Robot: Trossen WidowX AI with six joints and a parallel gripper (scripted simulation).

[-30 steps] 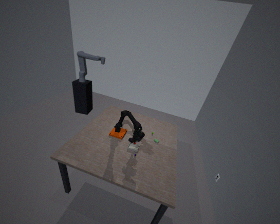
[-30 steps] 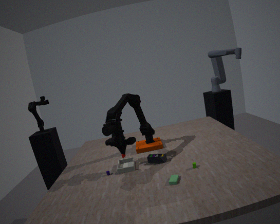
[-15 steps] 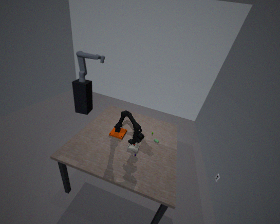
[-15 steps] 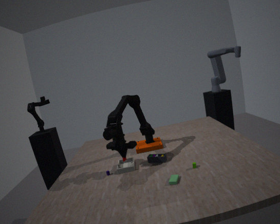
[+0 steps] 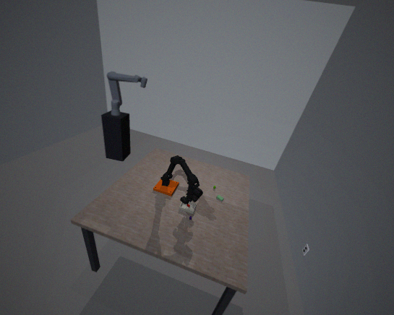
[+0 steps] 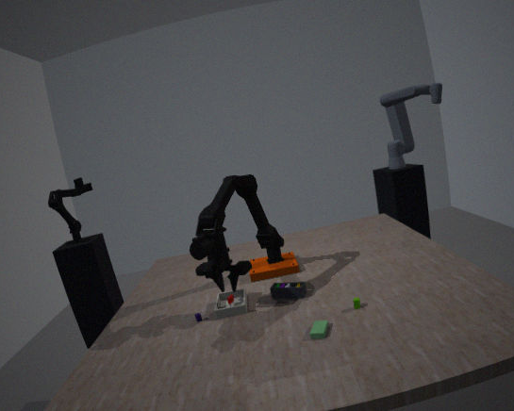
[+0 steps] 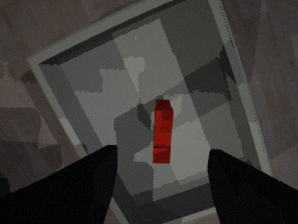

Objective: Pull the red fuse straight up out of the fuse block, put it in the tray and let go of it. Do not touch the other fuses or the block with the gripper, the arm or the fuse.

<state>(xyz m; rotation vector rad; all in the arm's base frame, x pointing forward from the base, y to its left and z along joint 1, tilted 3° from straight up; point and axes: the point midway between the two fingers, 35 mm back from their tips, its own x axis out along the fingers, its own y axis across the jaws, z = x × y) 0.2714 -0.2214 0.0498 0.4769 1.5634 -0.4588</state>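
Now: the red fuse 30 mm below my gripper tip. Round my gripper tip: small purple cylinder 40 mm ahead, 120 mm to the right, 50 mm below; green fuse 10 mm ahead, 160 mm to the left, 30 mm below; white tray 50 mm below.
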